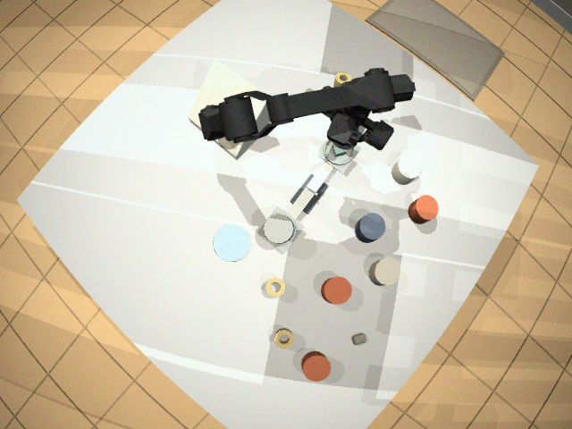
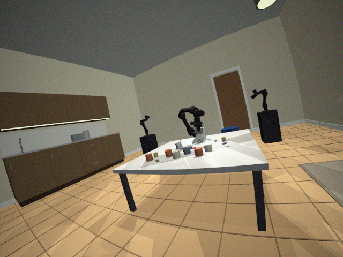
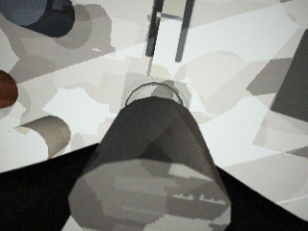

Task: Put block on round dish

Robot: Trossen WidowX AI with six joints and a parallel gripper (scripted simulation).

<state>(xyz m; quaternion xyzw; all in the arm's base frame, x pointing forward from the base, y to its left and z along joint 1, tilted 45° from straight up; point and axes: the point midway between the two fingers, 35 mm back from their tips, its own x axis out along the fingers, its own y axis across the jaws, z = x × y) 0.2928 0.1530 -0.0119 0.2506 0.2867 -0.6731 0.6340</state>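
The small green block is 10 mm to the right of my gripper tip and 80 mm below it. Also, from my gripper tip: blue cup (210 mm ahead, 120 mm to the right, 130 mm below); then pink-blue eraser (230 mm to the left, 160 mm below); then small balance (130 mm to the right, 130 mm below).
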